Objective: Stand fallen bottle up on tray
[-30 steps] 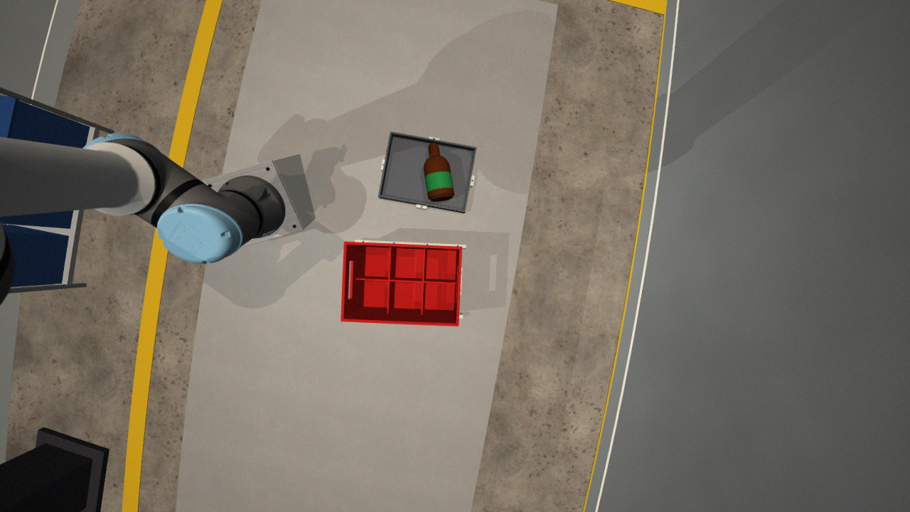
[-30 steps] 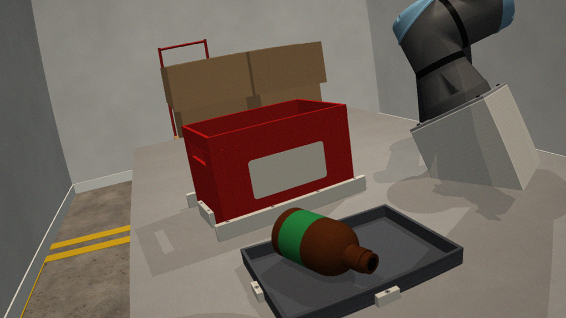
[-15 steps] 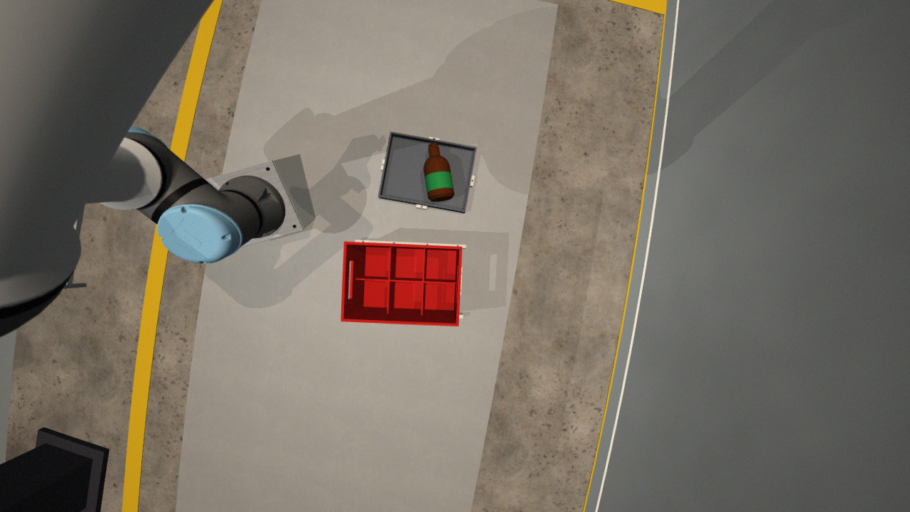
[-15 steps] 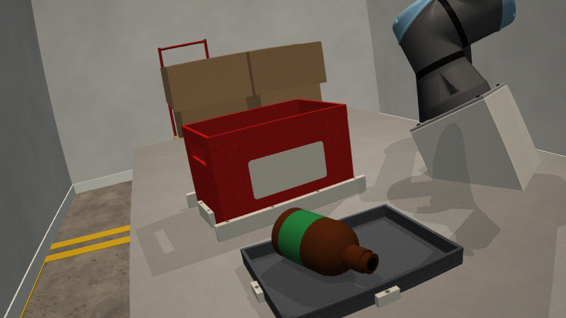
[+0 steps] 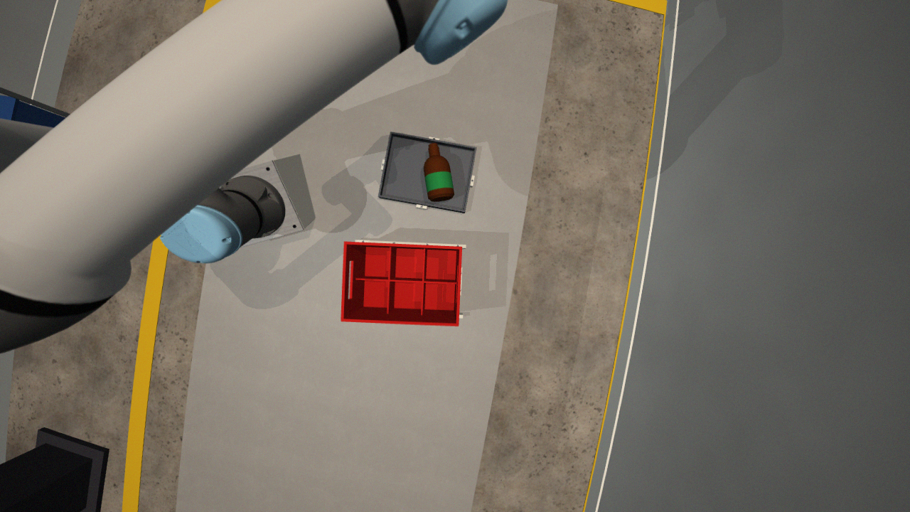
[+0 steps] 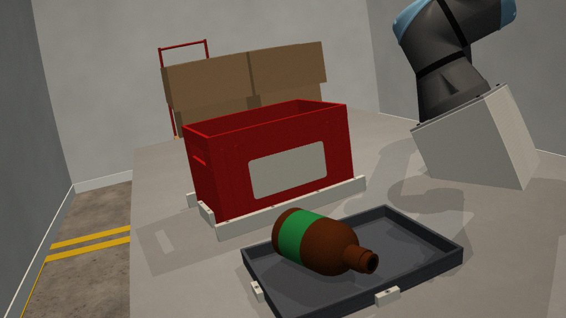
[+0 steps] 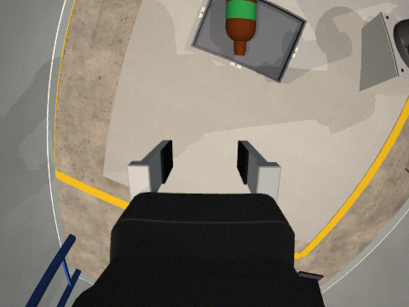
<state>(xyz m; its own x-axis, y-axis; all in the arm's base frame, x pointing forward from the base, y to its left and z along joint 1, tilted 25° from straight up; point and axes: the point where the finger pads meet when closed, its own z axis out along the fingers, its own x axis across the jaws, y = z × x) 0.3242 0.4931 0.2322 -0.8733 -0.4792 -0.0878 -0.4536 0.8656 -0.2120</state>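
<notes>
Now: the bottle 410 mm below my hand, 150 mm to the right of it and 10 mm ahead of it. From my hand the other things lie so: red crate: 460 mm to the right, 370 mm below; then dark grey tray: 440 mm below, 160 mm to the right, 20 mm behind.
</notes>
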